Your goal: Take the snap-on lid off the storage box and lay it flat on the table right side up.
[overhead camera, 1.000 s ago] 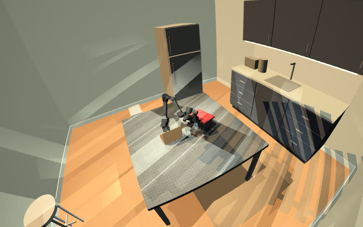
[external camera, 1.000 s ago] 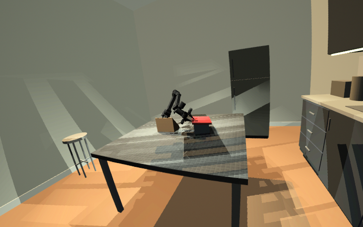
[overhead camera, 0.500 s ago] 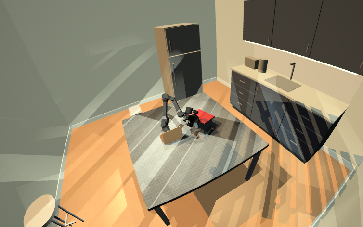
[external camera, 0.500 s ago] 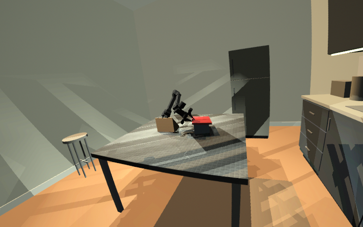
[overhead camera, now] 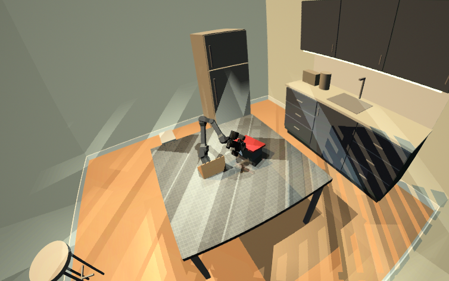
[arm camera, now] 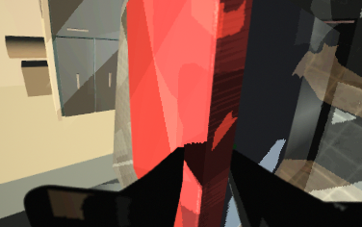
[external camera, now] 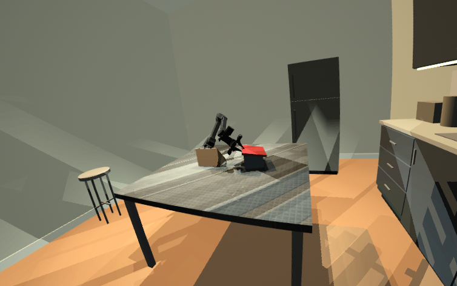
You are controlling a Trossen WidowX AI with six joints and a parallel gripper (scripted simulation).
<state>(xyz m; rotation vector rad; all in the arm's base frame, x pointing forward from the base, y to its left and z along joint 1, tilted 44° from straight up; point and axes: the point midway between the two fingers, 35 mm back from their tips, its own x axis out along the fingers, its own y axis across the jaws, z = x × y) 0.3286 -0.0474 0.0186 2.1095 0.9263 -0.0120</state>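
Right now the lid is 8 cm ahead of my gripper tip, 2 cm to the left of it and 1 cm below it. Also, from my gripper tip: storage box 7 cm below, 7 cm ahead, 2 cm to the left.
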